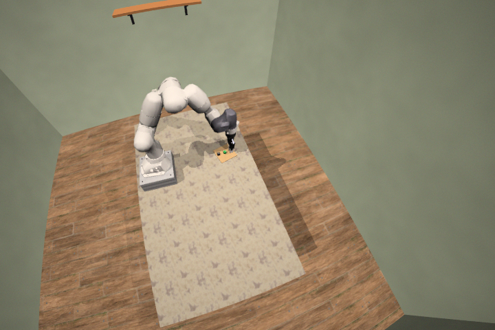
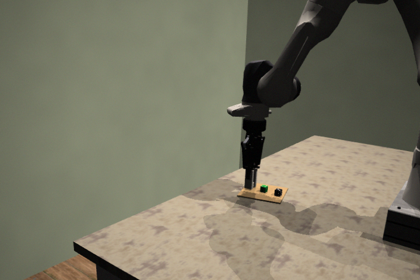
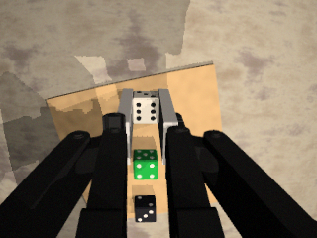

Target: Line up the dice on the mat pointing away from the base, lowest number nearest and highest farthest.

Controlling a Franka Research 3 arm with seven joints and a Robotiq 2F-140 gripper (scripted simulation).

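My hand is 3 cm above the white die. Also, from my hand: tan mat 5 cm behind, 4 cm below; then green die 5 cm behind, 3 cm below; then black die 10 cm behind, 3 cm below.
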